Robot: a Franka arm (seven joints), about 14 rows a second.
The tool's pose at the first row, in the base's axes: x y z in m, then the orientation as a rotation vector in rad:
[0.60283, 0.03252, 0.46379, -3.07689, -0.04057, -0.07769]
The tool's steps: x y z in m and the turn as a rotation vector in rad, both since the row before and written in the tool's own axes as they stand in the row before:
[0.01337, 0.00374, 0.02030, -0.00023, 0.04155, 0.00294]
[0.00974, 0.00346, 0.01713, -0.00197, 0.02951, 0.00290]
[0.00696, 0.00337, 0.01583, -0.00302, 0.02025, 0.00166]
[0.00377, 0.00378, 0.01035, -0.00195, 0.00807, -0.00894]
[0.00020, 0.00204, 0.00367, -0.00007, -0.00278, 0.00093]
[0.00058, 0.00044, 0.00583, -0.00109, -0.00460, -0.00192]
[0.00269, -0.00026, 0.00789, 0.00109, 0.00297, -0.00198]
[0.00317, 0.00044, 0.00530, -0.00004, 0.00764, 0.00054]
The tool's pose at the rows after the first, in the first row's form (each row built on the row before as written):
[0.61729, 0.03042, 0.44401, -3.07432, -0.03400, -0.14144]
[0.62863, 0.02826, 0.42767, -3.07348, -0.02796, -0.18676]
[0.63752, 0.02600, 0.41263, -3.07419, -0.02417, -0.21802]
[0.64278, 0.02290, 0.40271, -3.07563, -0.03736, -0.23103]
[0.64358, 0.02108, 0.39900, -3.07600, -0.03604, -0.22672]
[0.64502, 0.02099, 0.39330, -3.07775, -0.03909, -0.21984]
[0.64879, 0.02176, 0.38590, -3.07639, -0.04212, -0.22441]
[0.65270, 0.02170, 0.38110, -3.07542, -0.04095, -0.23613]

